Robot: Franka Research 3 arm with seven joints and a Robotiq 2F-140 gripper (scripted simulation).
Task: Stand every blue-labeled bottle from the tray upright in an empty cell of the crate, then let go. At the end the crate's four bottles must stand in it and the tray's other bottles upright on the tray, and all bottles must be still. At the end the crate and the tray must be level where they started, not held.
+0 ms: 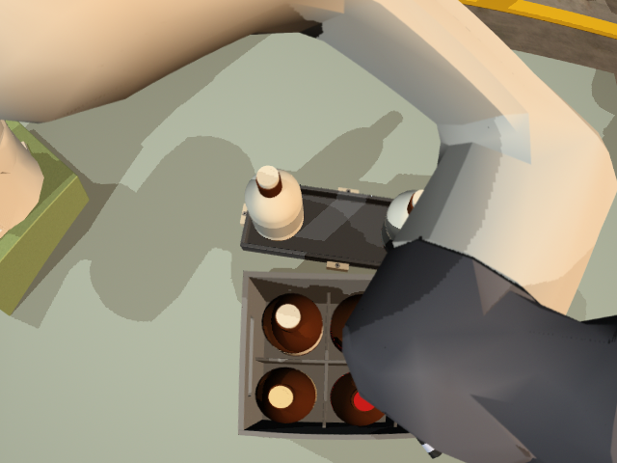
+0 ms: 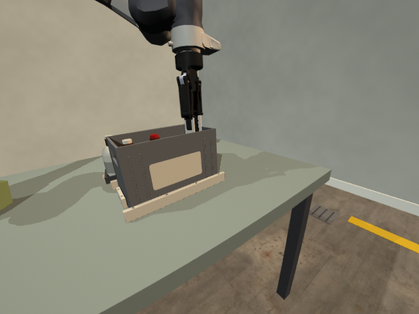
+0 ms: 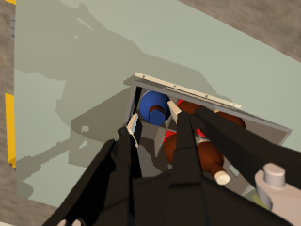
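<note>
Now: hand 9 cm above the blue-labeled bottle. Round my hand: grey crate: 9 cm below, 9 cm behind, 4 cm to the left; cream-labeled bottle: 25 cm to the left, 21 cm behind, 9 cm below; dark tray: 24 cm to the left, 16 cm below, 12 cm behind.
</note>
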